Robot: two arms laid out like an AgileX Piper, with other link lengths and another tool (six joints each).
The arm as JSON. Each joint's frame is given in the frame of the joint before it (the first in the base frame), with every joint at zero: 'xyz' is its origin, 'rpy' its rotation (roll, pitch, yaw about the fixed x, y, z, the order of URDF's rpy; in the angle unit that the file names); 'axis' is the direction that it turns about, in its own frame. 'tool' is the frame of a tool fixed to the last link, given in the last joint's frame.
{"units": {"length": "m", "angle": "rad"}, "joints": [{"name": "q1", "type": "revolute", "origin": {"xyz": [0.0, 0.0, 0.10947], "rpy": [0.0, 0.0, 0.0]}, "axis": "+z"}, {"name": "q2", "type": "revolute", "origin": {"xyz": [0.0, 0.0, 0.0], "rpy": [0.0, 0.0, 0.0]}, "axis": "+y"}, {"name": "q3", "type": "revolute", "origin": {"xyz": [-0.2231, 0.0, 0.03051], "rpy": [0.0, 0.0, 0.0]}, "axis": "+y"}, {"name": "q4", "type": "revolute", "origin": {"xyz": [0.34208, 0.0, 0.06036], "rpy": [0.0, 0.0, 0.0]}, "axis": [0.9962, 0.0, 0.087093]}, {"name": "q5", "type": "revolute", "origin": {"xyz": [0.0, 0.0, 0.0], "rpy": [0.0, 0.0, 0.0]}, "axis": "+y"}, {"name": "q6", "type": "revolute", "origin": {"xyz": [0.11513, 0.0, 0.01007], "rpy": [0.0, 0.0, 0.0]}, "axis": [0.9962, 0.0, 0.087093]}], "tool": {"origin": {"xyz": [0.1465, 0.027, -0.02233], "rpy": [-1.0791, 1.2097, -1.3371]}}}
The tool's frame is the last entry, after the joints.
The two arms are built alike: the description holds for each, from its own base.
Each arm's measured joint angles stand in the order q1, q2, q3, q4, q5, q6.
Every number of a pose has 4 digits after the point.
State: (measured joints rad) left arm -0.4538 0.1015 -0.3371 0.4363 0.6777 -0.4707; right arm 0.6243 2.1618 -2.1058 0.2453 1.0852 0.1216
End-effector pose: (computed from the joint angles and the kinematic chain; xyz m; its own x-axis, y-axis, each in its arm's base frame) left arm 0.3282 -0.0594 0.1908 -0.3313 -0.3273 -0.8850 0.2751 0.8637 -0.4224; right arm 0.4305 0.4204 0.0925 -0.6216 -0.5834 -0.5228 -0.6462 0.7591 -0.0789
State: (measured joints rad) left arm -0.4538 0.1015 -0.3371 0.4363 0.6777 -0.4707; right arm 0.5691 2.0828 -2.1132 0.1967 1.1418 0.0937
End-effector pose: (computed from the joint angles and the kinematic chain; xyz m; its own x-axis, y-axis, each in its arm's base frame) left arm 0.3282 -0.0594 0.1908 -0.3313 -0.3273 -0.8850 0.2751 0.8637 -0.4224; right arm 0.4481 0.3796 0.1318 -0.5998 -0.5864 -0.5444 -0.6212 0.7701 -0.1451
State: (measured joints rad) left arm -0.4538 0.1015 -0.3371 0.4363 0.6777 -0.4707; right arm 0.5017 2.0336 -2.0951 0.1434 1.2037 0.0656
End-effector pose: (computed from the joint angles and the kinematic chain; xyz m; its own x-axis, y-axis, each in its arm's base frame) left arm 0.3282 -0.0594 0.1908 -0.3313 -0.3273 -0.8850 0.2751 0.8637 -0.4224; right arm 0.4621 0.3279 0.1413 -0.6168 -0.5999 -0.5096 -0.5877 0.7817 -0.2087
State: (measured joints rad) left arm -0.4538 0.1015 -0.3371 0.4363 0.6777 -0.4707; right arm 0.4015 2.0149 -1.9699 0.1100 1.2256 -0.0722
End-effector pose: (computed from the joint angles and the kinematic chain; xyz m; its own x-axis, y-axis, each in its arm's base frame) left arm 0.3282 -0.0594 0.1908 -0.3313 -0.3273 -0.8850 0.2751 0.8637 -0.4224; right arm 0.4688 0.2560 0.0927 -0.6292 -0.6737 -0.3877 -0.6193 0.7359 -0.2737
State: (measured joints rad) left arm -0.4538 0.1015 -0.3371 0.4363 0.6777 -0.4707; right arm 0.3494 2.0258 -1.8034 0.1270 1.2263 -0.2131
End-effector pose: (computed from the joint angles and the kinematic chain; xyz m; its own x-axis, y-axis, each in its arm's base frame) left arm 0.3282 -0.0594 0.1908 -0.3313 -0.3273 -0.8850 0.2751 0.8637 -0.4224; right arm 0.4408 0.2154 0.0221 -0.6159 -0.7502 -0.2404 -0.7124 0.6607 -0.2366
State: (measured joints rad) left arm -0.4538 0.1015 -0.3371 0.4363 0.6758 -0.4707; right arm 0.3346 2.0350 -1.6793 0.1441 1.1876 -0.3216
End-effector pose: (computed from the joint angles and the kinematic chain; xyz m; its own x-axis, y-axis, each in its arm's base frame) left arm 0.3284 -0.0596 0.1912 -0.3300 -0.3275 -0.8853 0.2765 0.8632 -0.4224; right arm 0.4161 0.1989 -0.0253 -0.5671 -0.8053 -0.1729 -0.7809 0.5924 -0.1982
